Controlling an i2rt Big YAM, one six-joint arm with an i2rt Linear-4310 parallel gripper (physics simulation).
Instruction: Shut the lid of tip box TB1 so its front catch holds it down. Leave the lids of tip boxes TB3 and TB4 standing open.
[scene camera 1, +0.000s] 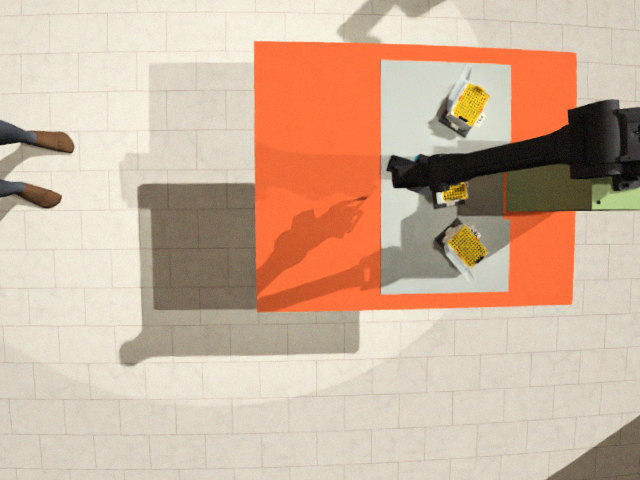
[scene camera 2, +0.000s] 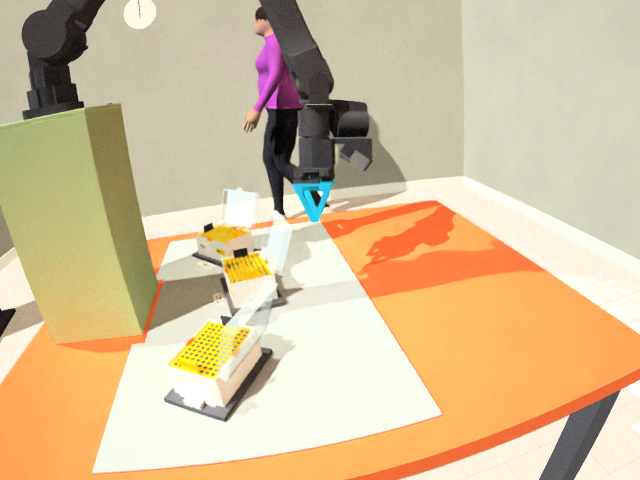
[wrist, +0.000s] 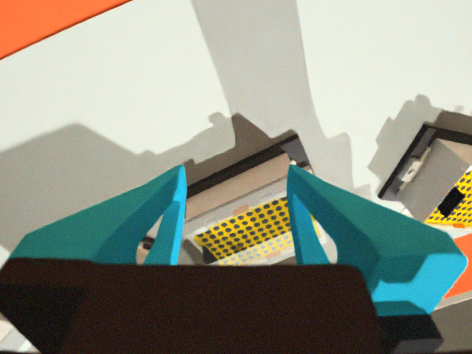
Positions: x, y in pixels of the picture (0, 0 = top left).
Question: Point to a clear lid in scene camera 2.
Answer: At 239, 336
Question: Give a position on a grey mat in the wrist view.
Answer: At 103, 107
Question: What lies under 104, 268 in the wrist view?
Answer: The gripper.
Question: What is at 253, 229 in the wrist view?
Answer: A clear lid.
